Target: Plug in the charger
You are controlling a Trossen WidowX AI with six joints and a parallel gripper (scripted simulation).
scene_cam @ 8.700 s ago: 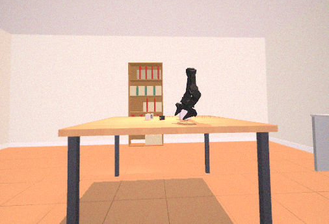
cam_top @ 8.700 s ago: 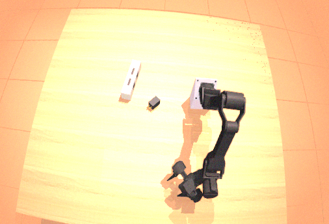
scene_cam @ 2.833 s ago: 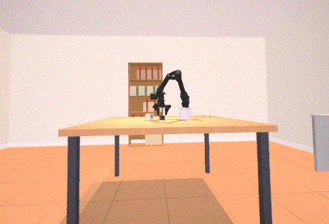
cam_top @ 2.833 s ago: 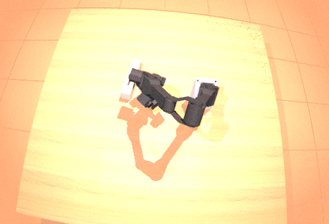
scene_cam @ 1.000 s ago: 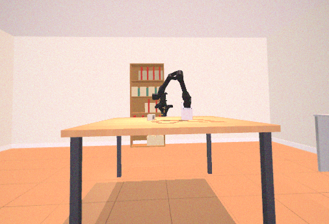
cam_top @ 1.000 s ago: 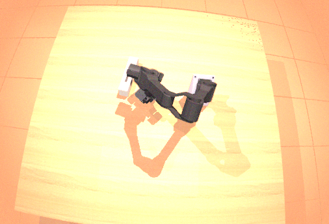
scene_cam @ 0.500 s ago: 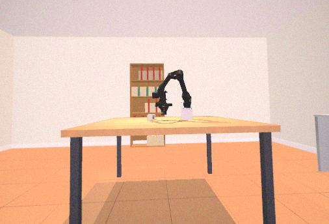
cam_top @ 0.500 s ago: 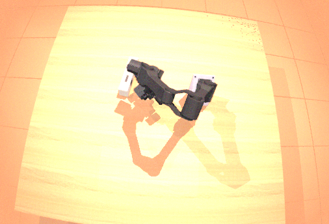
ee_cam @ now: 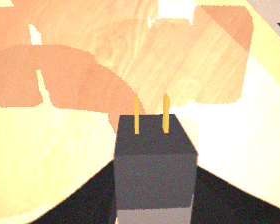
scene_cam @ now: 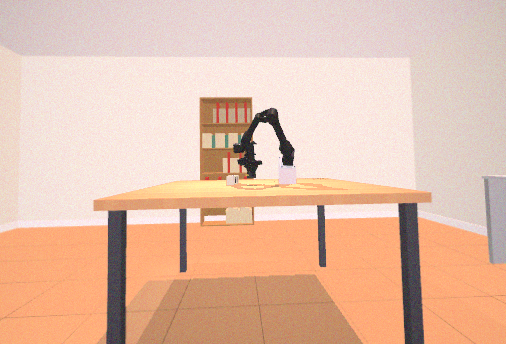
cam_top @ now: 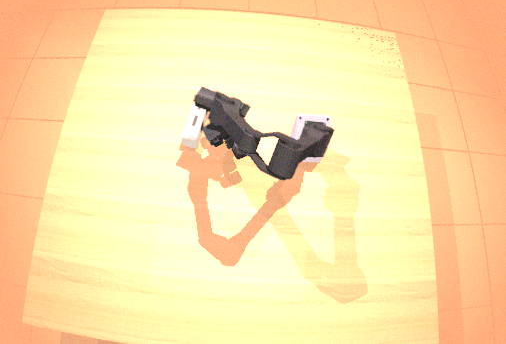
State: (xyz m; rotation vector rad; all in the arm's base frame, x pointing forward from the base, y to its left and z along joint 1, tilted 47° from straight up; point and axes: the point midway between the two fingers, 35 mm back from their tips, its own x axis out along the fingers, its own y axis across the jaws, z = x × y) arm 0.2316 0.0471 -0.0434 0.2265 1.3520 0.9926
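Right now the dark grey charger is 20 mm ahead of my gripper tip, 10 mm to the left of it and 10 mm above it.
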